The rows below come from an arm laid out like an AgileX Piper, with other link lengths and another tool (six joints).
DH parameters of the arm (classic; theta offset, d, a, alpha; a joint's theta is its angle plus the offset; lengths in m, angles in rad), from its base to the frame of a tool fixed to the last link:
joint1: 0 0.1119 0 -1.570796
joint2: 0.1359 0 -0.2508 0
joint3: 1.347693 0 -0.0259 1.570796
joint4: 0 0.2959 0 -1.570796
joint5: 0 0 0 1.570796
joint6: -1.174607 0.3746 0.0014 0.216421
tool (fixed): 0 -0.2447 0 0
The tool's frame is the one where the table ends.
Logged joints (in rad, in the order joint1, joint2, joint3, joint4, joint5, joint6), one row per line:
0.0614 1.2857 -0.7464 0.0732 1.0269 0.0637
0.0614 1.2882 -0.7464 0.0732 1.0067 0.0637
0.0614 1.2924 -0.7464 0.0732 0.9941 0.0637
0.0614 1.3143 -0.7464 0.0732 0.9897 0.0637
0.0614 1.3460 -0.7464 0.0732 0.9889 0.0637
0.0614 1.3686 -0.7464 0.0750 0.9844 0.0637
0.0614 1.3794 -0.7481 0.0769 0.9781 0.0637
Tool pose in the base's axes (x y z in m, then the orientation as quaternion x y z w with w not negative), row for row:
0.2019 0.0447 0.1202 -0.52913 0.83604 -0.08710 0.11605
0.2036 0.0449 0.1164 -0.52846 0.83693 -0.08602 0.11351
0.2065 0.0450 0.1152 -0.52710 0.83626 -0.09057 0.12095
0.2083 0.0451 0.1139 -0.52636 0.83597 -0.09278 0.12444
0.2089 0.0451 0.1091 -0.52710 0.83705 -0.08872 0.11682
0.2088 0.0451 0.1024 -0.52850 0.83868 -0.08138 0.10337
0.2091 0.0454 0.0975 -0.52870 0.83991 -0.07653 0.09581
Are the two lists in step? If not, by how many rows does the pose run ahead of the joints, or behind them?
The pose runs 1 row behind the joints: the pose in row i belongs to the joints in row i - 1.
